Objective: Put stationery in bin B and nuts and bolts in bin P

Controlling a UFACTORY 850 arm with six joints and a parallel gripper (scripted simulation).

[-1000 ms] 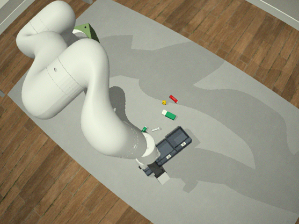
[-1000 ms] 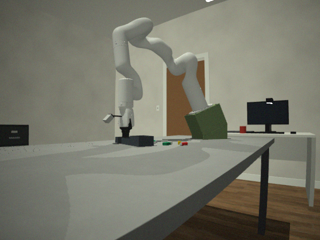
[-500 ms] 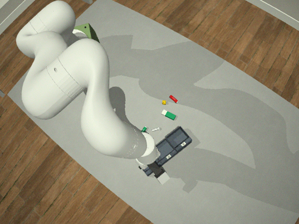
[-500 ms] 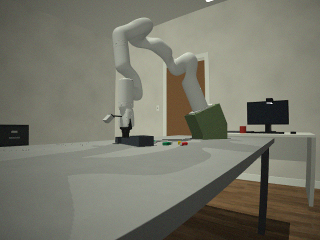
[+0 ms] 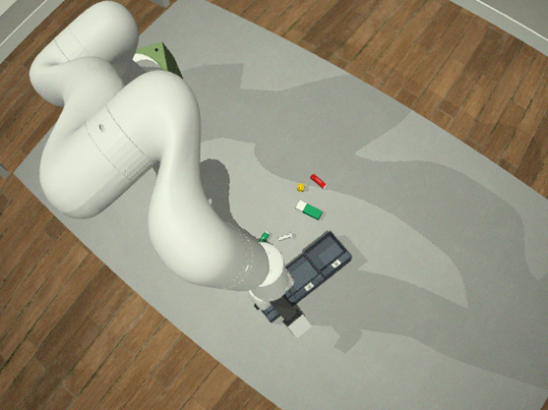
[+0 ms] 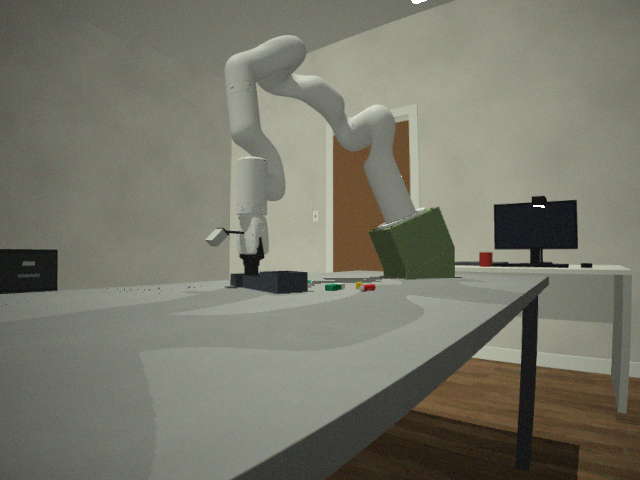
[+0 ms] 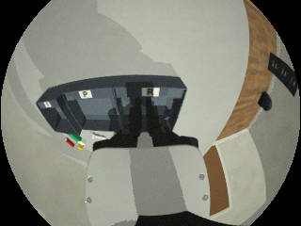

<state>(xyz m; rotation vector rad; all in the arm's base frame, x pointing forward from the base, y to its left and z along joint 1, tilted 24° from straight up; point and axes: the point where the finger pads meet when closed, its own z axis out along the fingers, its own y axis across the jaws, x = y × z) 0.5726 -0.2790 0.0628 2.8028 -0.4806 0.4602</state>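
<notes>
The dark bin row lies 3 cm ahead of my hand, 7 cm to the left of it and 1 cm below it. From my hand the other things lie so: white bolt: 5 cm behind, 15 cm to the left, 3 cm below; green cylinder: 10 cm behind, 12 cm to the left, 3 cm below; black nut: 5 cm behind, 8 cm to the left, 3 cm below.
</notes>
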